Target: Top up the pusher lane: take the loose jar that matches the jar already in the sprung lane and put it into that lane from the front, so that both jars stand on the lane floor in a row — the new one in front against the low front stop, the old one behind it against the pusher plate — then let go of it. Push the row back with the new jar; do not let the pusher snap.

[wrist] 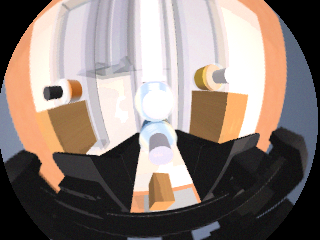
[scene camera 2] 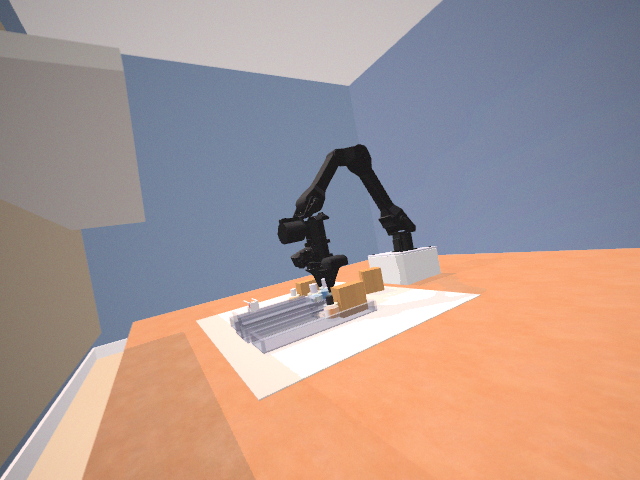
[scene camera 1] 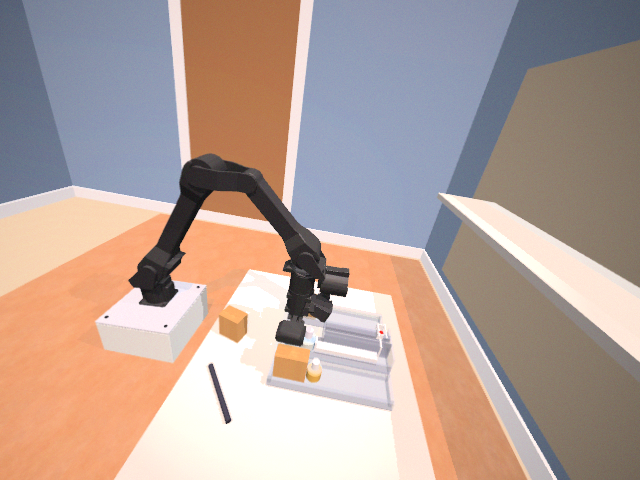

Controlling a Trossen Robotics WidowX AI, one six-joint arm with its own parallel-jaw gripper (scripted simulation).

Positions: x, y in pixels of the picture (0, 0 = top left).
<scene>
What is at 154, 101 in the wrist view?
A pale blue jar.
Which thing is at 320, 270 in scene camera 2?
My gripper.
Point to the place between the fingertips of my gripper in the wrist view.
157, 134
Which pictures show my gripper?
The wrist view, scene camera 2 and scene camera 1: all of them.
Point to a grey lane rack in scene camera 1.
At 335, 333
</scene>
